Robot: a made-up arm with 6 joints. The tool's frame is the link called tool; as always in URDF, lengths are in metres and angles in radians. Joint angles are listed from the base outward.
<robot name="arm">
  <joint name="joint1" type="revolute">
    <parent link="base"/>
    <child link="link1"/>
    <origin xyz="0 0 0.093" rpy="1.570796 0 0"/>
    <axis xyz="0 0 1"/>
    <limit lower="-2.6" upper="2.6"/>
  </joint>
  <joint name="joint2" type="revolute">
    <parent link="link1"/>
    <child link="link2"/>
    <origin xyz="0.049 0.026 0.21" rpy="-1.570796 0 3.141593"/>
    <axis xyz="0 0 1"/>
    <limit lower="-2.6" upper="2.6"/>
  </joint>
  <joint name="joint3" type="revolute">
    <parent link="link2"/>
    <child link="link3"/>
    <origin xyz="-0.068 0.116 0.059" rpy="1.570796 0 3.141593"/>
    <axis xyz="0 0 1"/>
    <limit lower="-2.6" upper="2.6"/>
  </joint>
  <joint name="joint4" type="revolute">
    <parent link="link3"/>
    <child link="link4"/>
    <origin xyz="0.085 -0.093 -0.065" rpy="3.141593 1.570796 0"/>
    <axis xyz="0 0 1"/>
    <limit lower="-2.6" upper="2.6"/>
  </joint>
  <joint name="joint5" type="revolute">
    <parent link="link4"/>
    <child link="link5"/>
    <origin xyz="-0.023 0.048 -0.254" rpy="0 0 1.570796"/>
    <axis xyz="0 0 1"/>
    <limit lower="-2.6" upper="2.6"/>
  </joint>
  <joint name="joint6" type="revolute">
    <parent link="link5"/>
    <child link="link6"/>
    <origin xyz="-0.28 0.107 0.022" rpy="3.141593 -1.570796 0"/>
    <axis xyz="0 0 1"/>
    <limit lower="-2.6" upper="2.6"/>
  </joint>
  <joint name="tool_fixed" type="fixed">
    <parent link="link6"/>
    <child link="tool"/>
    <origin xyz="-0.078 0.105 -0.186" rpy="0 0 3.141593"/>
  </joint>
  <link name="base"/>
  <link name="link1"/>
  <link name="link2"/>
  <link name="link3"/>
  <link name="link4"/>
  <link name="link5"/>
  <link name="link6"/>
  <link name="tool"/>
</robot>
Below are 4 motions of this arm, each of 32 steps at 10 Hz.
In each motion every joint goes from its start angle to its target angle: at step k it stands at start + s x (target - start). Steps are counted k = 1, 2, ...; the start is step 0. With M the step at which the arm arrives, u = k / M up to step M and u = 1 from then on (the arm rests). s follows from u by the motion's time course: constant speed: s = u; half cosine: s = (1 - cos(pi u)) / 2; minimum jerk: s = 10 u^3 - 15 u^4 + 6 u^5.
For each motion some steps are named. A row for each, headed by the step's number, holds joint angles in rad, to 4 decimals.
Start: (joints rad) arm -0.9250 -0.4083 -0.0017 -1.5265 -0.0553 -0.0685
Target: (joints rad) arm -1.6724 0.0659 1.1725 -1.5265 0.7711 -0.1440
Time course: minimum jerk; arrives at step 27
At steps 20, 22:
20: -1.5876 0.0121 1.0392 -1.5265 0.6773 -0.1354
22: -1.6371 0.0435 1.1171 -1.5265 0.7321 -0.1404

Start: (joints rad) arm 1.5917 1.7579 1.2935 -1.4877 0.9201 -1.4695
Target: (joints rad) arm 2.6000 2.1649 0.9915 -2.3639 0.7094 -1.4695
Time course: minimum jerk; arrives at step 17
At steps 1, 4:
1: 1.5936 1.7587 1.2929 -1.4893 0.9197 -1.4695
4: 1.6811 1.7940 1.2667 -1.5653 0.9014 -1.4695

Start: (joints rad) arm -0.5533 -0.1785 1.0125 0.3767 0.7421 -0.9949
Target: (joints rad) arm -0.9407 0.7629 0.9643 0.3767 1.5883 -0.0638
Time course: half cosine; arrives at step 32
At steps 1, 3, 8, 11, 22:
1: -0.5542 -0.1762 1.0124 0.3767 0.7441 -0.9927
3: -0.5616 -0.1582 1.0115 0.3767 0.7603 -0.9749
8: -0.6100 -0.0406 1.0054 0.3767 0.8660 -0.8585
11: -0.6557 0.0703 0.9998 0.3767 0.9658 -0.7488
22: -0.8546 0.5537 0.9750 0.3767 1.4003 -0.2707

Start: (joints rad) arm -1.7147 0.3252 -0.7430 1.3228 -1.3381 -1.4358
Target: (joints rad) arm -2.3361 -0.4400 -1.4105 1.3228 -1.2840 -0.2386
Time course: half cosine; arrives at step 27
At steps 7, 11, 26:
7: -1.8122 0.2052 -0.8477 1.3228 -1.3296 -1.2480
11: -1.9363 0.0523 -0.9810 1.3228 -1.3188 -1.0089
26: -2.3340 -0.4374 -1.4082 1.3228 -1.2842 -0.2426

